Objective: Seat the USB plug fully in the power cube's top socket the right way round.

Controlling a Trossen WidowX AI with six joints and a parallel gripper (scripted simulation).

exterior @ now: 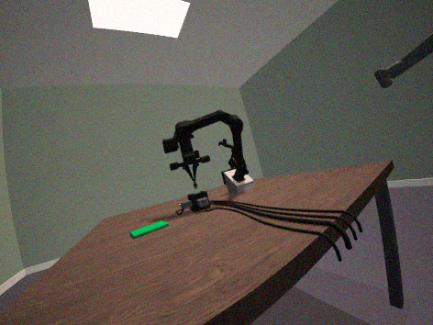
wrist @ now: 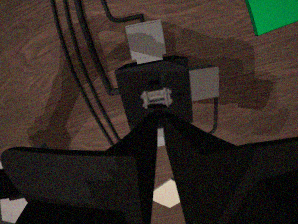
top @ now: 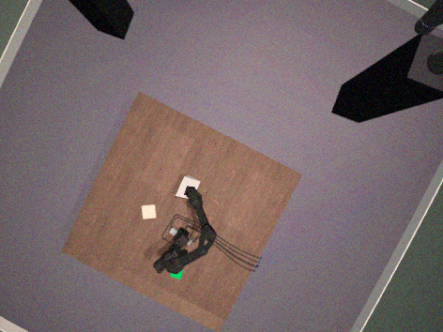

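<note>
My gripper tip is now 2 cm above the USB plug. From my gripper tip the other things lie so: green flat block (25 cm ahead, 5 cm to the left, 13 cm below); USB socket (1 cm to the right, 7 cm below); pale square block (7 cm behind, 29 cm to the right, 13 cm below).
</note>
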